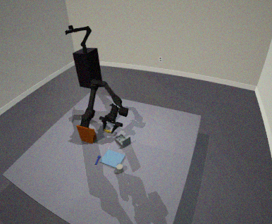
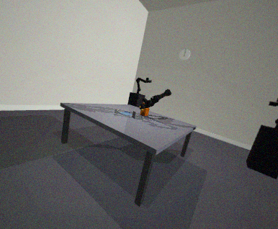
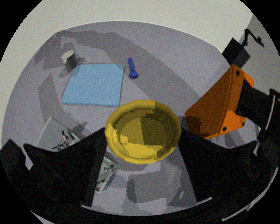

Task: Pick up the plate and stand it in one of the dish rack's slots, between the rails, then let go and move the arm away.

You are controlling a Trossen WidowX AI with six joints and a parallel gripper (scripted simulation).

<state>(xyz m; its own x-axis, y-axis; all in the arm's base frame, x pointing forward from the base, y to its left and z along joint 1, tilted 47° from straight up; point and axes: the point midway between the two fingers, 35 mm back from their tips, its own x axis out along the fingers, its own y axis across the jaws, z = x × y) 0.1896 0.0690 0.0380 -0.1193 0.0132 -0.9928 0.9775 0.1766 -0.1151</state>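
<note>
The grey dish rack lies 10 cm ahead of my gripper tip, 9 cm below it and 4 cm to the left of it. Also, from my gripper tip: blue cloth (14 cm to the right, 11 cm below, 11 cm ahead); yellow plate (1 cm to the left, 1 cm above); blue spoon (20 cm to the right, 11 cm below, 2 cm ahead).
</note>
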